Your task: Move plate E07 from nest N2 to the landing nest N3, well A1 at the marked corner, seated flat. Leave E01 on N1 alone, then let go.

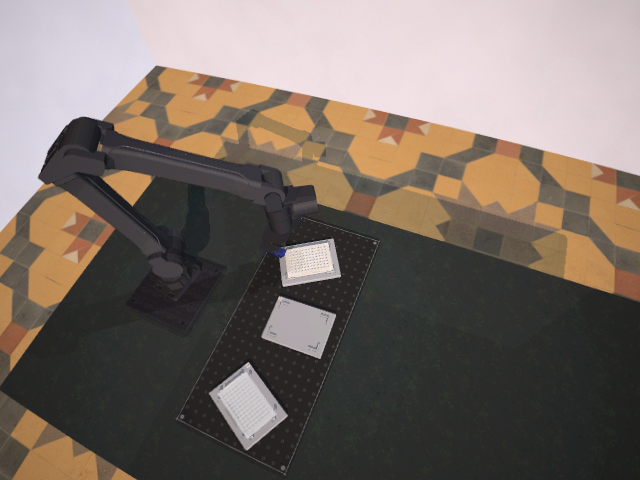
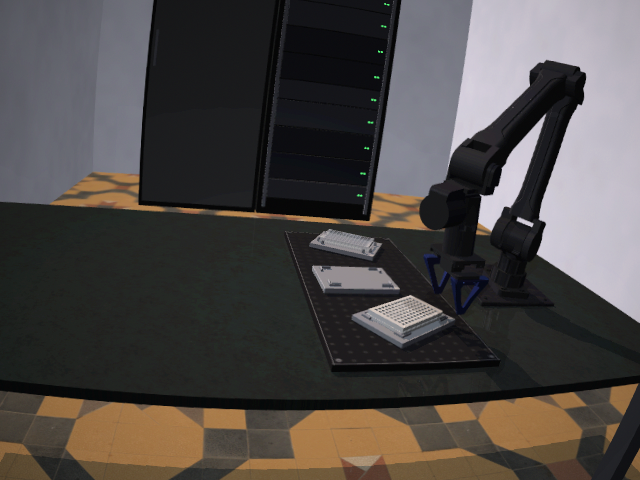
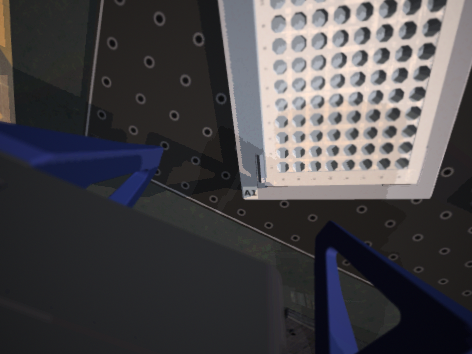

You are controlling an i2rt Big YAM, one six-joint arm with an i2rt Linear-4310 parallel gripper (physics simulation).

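My gripper [image 1: 278,252] [image 2: 449,302] [image 3: 244,195] is open and empty, low beside the base-side short edge of a nest [image 1: 310,281] [image 2: 379,330] [image 3: 350,192]. A cream plate [image 1: 310,259] [image 2: 408,311] [image 3: 350,100] sits in that nest, outside the fingers, and looks level. The nest's A1 mark [image 3: 250,193] shows at its near corner. The middle nest [image 1: 298,326] [image 2: 356,280] is empty, with raised corner guides. A paler plate [image 1: 247,405] [image 2: 346,241] sits in the third nest [image 1: 279,417]. The E07, E01 and N labels are not readable.
All three nests stand on a dark perforated board [image 1: 242,330] [image 2: 330,356] [image 3: 175,80] on the dark table [image 1: 439,361] [image 2: 180,310]. The arm's base plate [image 1: 186,320] [image 2: 537,299] is beside the board. Dark server racks [image 2: 201,113] stand behind the table.
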